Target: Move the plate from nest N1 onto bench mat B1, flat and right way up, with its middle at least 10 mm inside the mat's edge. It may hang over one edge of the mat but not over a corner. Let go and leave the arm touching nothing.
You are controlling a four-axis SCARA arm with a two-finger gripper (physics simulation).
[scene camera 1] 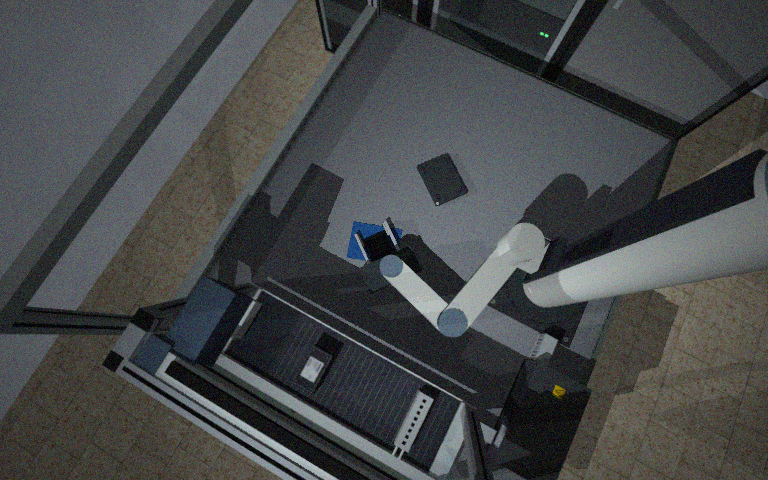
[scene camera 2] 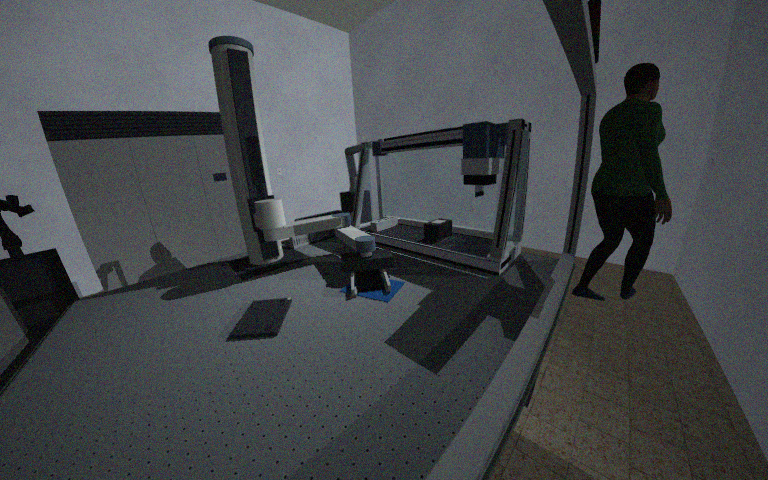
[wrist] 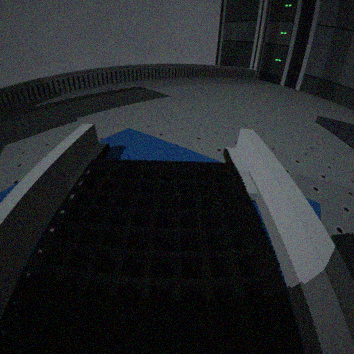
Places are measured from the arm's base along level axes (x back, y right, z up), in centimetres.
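Where they show: gripper, between the fingertips: (scene camera 1: 370, 228) (scene camera 2: 371, 290) (wrist: 165, 137); arm's base, origin of its link: (scene camera 1: 542, 285) (scene camera 2: 268, 262).
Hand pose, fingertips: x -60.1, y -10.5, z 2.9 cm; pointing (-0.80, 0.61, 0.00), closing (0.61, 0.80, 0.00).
Each offset is from my fingertips to the top centre of the thing. Level surfaces: height alone.
The black plate @(dx +7.1, dy -5.3, dz +0.1 cm) (scene camera 1: 380, 243) (scene camera 2: 369, 281) (wrist: 165, 240) is held level, its gridded face up. My gripper (scene camera 1: 373, 228) (scene camera 2: 369, 291) (wrist: 165, 137) is shut on the plate, with one pale finger along each side. The plate is over the blue bench mat @(dz -1.4 cm) (scene camera 1: 355, 250) (scene camera 2: 391, 290) (wrist: 145, 142), turned at an angle to it. Blue shows past the plate's far edge and outside both fingers. The plate and gripper hide much of the mat, and I cannot tell whether the plate touches it. I cannot make out a nest label.
A flat dark rectangular block @(dx +13.4, dy +27.7, dz -0.2 cm) (scene camera 1: 442, 178) (scene camera 2: 260, 318) lies on the bench, apart from the mat. A framed machine with a ribbed deck (scene camera 1: 362, 376) stands along one side. The arm's column (scene camera 2: 236, 147) stands behind the block in scene camera 2. A person (scene camera 2: 628, 147) is beyond the bench.
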